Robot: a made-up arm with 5 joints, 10 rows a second.
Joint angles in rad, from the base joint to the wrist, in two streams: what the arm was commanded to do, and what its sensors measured. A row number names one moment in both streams.
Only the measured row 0 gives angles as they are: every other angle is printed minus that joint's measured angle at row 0.
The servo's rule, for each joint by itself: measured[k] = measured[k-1] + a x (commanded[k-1-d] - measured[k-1]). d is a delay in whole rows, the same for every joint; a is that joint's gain. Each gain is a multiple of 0.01, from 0.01 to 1. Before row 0 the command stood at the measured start. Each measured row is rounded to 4 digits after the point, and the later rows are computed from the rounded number. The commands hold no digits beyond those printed.
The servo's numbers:
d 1
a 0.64 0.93 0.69 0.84 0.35
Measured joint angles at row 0:
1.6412 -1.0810 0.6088 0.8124 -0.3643
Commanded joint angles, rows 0 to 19:
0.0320 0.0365 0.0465 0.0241 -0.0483
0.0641 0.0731 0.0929 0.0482 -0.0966
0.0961 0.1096 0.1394 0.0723 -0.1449
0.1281 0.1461 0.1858 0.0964 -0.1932
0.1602 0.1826 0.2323 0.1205 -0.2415
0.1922 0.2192 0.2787 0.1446 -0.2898
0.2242 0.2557 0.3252 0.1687 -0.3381
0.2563 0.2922 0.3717 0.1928 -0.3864
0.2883 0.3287 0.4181 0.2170 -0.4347
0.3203 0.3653 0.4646 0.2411 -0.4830
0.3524 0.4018 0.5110 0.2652 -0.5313
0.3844 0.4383 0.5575 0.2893 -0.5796
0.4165 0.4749 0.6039 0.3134 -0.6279
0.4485 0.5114 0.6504 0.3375 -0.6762
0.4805 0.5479 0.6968 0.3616 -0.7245
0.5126 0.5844 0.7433 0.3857 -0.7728
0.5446 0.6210 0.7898 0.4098 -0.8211
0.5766 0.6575 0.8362 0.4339 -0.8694
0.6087 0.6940 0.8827 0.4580 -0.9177
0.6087 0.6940 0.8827 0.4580 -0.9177
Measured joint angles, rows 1 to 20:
0.0000 0.0000 0.0000 0.0000 0.0000
0.0205 0.0339 0.0321 0.0202 -0.0169
0.0484 0.0704 0.0741 0.0437 -0.0448
0.0789 0.1069 0.1192 0.0677 -0.0798
0.1104 0.1434 0.1652 0.0918 -0.1195
0.1423 0.1799 0.2115 0.1159 -0.1622
0.1742 0.2164 0.2579 0.1400 -0.2069
0.2062 0.2529 0.3043 0.1641 -0.2528
0.2383 0.2894 0.3508 0.1882 -0.2996
0.2703 0.3259 0.3972 0.2124 -0.3469
0.3023 0.3625 0.4437 0.2365 -0.3945
0.3344 0.3990 0.4901 0.2606 -0.4424
0.3664 0.4355 0.5366 0.2847 -0.4904
0.3985 0.4721 0.5830 0.3088 -0.5385
0.4305 0.5086 0.6295 0.3329 -0.5867
0.4625 0.5451 0.6759 0.3570 -0.6349
0.4946 0.5816 0.7224 0.3811 -0.6832
0.5266 0.6182 0.7689 0.4052 -0.7315
0.5586 0.6547 0.8153 0.4293 -0.7798
0.5907 0.6912 0.8618 0.4534 -0.8281

